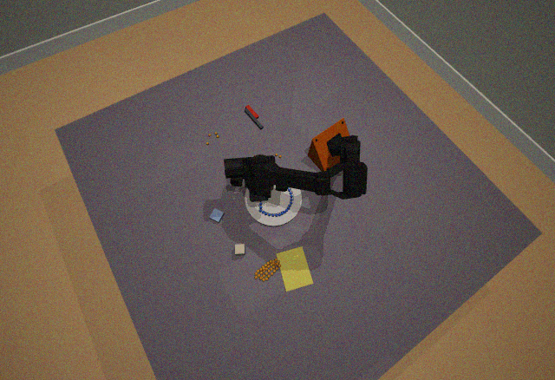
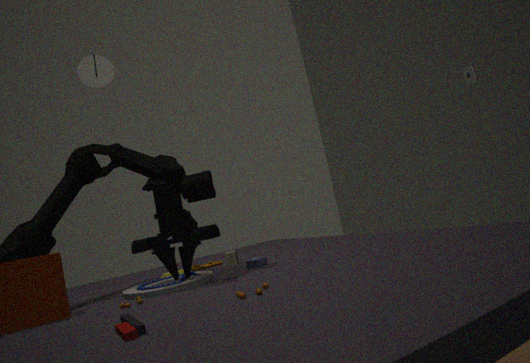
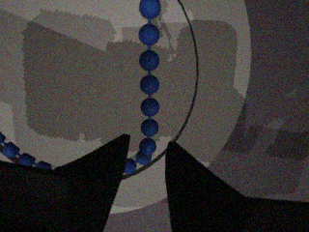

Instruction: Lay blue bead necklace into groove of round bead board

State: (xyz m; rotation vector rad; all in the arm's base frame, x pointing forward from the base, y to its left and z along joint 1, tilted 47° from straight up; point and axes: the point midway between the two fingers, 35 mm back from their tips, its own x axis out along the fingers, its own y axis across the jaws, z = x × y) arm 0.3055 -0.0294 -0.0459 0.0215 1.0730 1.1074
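Right now my gripper tip is 20 mm past the round white bead board, 60 mm to the right of it and 10 mm above it. Round my gripper tip: cream cube 180 mm ahead, 130 mm to the left; then yellow sheet 80 mm ahead, 280 mm to the left, 10 mm below; then light blue cube 180 mm ahead, 10 mm to the right, 10 mm below.
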